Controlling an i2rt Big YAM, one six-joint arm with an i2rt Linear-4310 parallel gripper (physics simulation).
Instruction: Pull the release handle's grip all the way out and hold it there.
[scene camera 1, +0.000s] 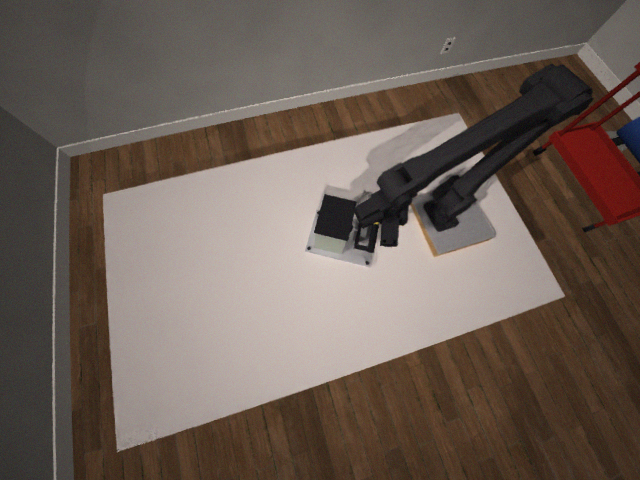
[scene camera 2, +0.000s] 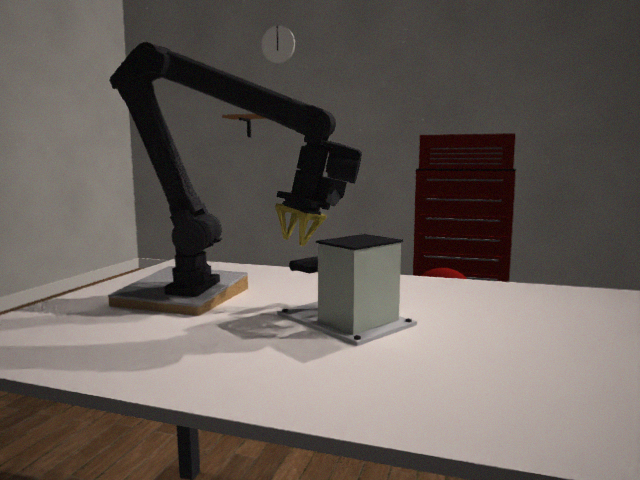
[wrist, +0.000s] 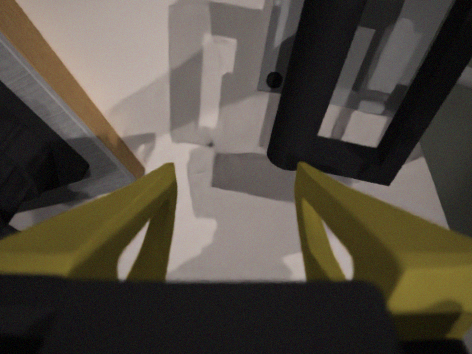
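The release handle's black grip (scene camera 1: 366, 249) (scene camera 2: 303, 265) (wrist: 310, 90) is a rectangular loop beside the pale green housing (scene camera 1: 331, 242) (scene camera 2: 359, 286) (wrist: 452, 125), on the side facing the arm's base. The housing has a black top and stands on a grey bolted plate (scene camera 1: 338, 256) (scene camera 2: 385, 329). My gripper (scene camera 2: 295, 240) (wrist: 235, 176) has yellow fingers, parted with nothing between them. They point down and hang above the grip. In the wrist view the grip lies ahead and to the right, its near end by the right fingertip. In scene camera 1 the arm hides most of the fingers.
The arm's base stands on a grey-topped board (scene camera 1: 470, 240) (scene camera 2: 155, 304) with wooden edges, on the white table (scene camera 1: 232, 310) (scene camera 2: 465, 387). The board also shows at the left in the wrist view. A red tool cabinet (scene camera 2: 465, 206) stands behind the table.
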